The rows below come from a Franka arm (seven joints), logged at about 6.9 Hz.
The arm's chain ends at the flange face. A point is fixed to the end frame.
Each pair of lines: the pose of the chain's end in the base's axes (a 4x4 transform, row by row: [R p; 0 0 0 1], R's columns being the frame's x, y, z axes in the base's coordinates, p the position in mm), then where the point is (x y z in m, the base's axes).
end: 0.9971 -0.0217 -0.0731 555.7; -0.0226 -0.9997 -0.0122 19.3; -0.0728 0.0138 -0.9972 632.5; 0 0 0 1
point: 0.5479 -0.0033 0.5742
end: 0.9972 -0.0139 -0.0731 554.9; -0.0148 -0.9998 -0.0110 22.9; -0.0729 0.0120 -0.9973 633.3; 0 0 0 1
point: 0.5473 0.0003 0.5749
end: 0.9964 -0.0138 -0.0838 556.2; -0.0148 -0.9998 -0.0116 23.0; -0.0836 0.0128 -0.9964 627.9; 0 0 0 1
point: 0.5480 0.0004 0.5696
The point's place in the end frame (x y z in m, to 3 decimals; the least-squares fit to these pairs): -0.003 0.022 0.059
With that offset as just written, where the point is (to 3 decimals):
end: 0.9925 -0.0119 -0.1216 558.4; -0.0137 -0.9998 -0.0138 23.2; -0.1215 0.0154 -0.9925 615.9; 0 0 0 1
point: 0.548 0.000 0.558
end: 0.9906 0.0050 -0.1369 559.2; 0.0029 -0.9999 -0.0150 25.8; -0.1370 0.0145 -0.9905 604.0; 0 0 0 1
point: 0.548 0.003 0.546
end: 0.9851 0.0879 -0.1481 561.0; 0.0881 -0.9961 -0.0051 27.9; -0.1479 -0.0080 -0.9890 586.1; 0 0 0 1
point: 0.551 0.005 0.528
